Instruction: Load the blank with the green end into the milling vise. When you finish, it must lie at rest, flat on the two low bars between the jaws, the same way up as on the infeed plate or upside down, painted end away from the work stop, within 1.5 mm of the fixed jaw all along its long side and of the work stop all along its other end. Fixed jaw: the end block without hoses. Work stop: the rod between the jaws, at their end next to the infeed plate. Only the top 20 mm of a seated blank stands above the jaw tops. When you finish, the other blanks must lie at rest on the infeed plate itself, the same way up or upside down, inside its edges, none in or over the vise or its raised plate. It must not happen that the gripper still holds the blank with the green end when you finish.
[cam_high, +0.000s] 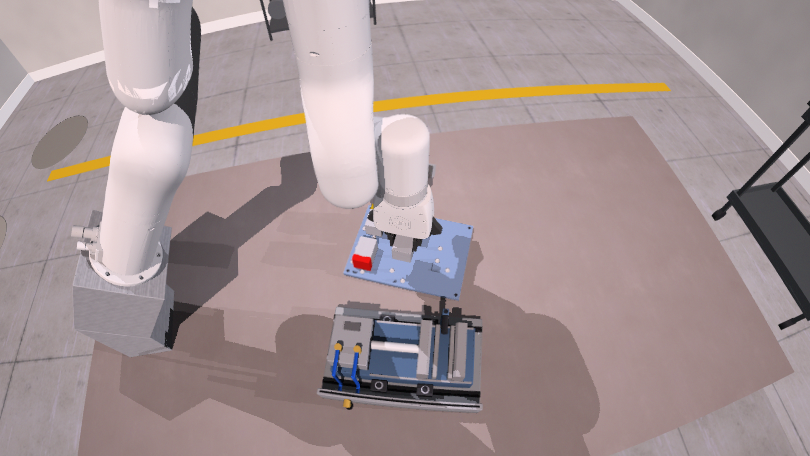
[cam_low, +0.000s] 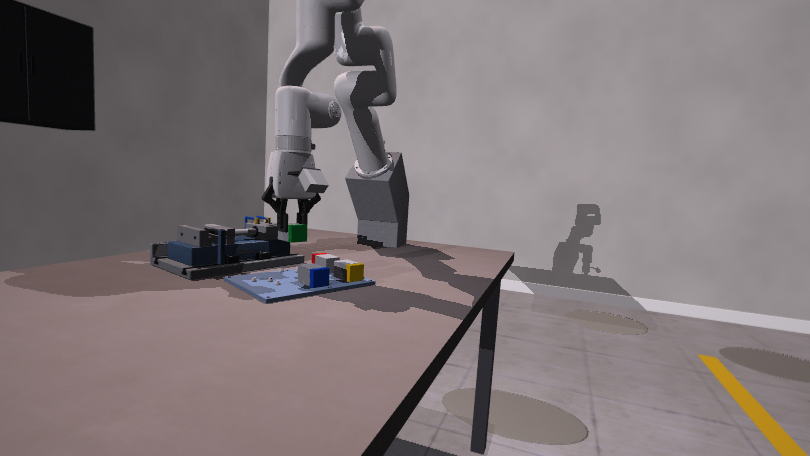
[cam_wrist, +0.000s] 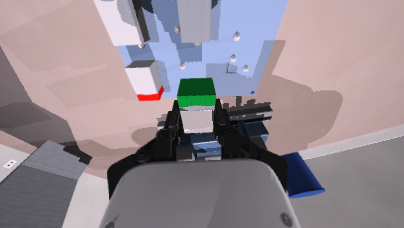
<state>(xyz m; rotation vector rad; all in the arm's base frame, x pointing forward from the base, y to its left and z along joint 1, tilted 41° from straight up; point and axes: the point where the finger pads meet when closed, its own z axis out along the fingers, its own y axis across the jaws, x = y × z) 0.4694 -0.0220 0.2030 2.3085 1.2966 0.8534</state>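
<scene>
Right now my hand is 3 cm short of the blue infeed plate, 4 cm to the right of it and 12 cm above it. Also, from my hand: red-ended blank: 7 cm behind, 5 cm to the left, 10 cm below; blue-ended blank: 5 cm ahead, 8 cm to the left, 10 cm below; green-ended blank: 2 cm below.
</scene>
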